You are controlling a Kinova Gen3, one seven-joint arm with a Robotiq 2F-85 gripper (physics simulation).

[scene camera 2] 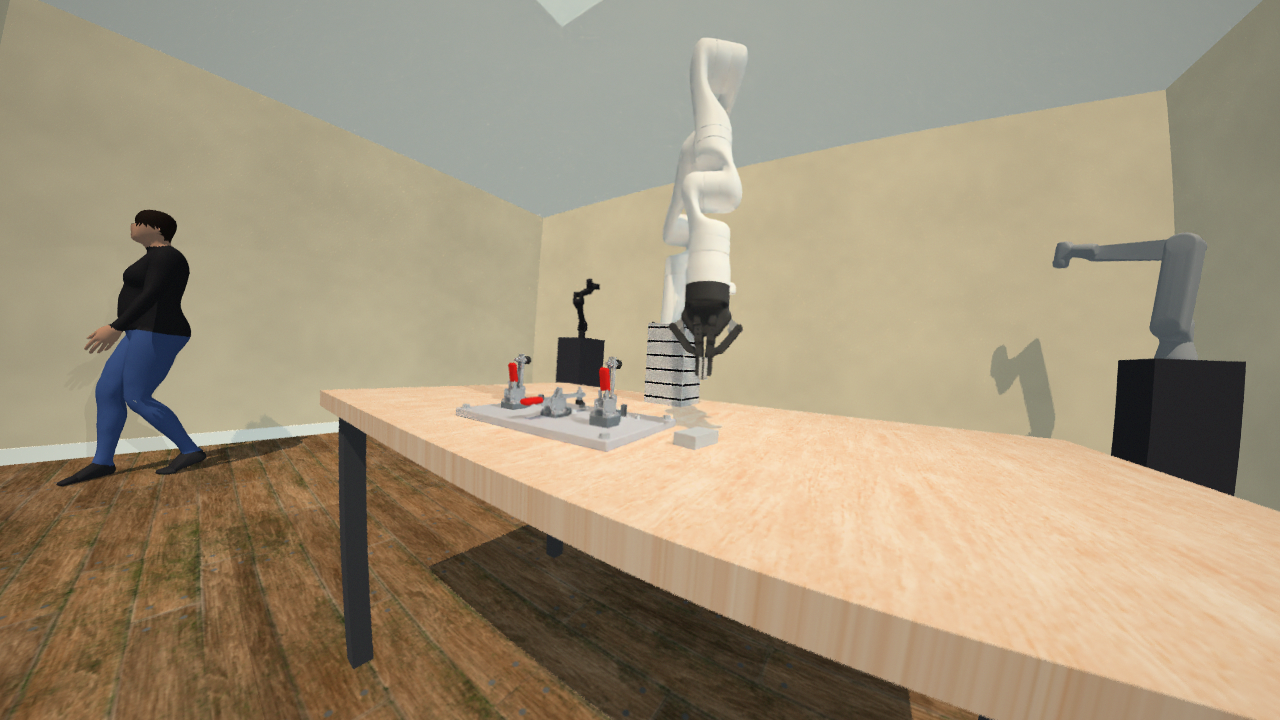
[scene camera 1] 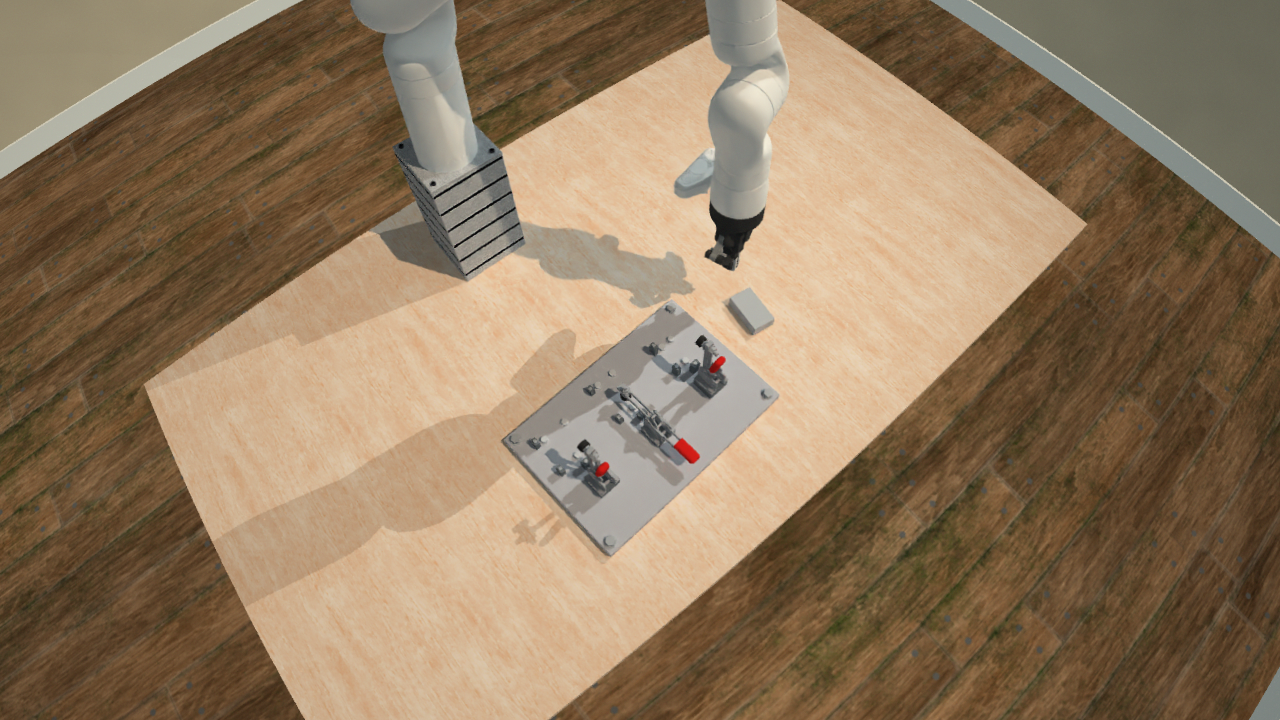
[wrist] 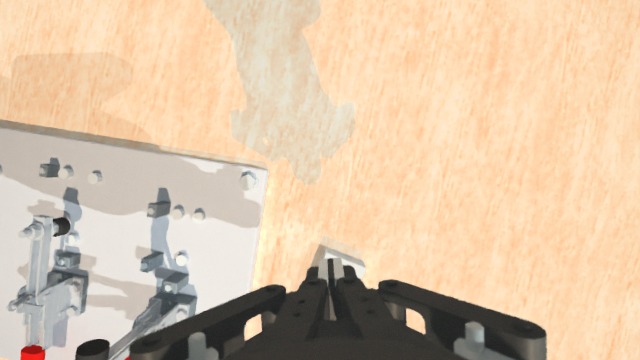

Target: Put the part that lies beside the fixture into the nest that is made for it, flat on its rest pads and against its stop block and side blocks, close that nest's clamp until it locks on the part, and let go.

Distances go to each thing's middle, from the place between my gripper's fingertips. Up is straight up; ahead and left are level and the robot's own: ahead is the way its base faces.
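For the light grey block [scene camera 1: 746, 304], my gripper is 5 cm short of it, 2 cm to the right of it and 9 cm above it. There's a fixture plate [scene camera 1: 651, 477] as well, and that one's 9 cm ahead of my hand, 23 cm to the right of it and 9 cm below it.
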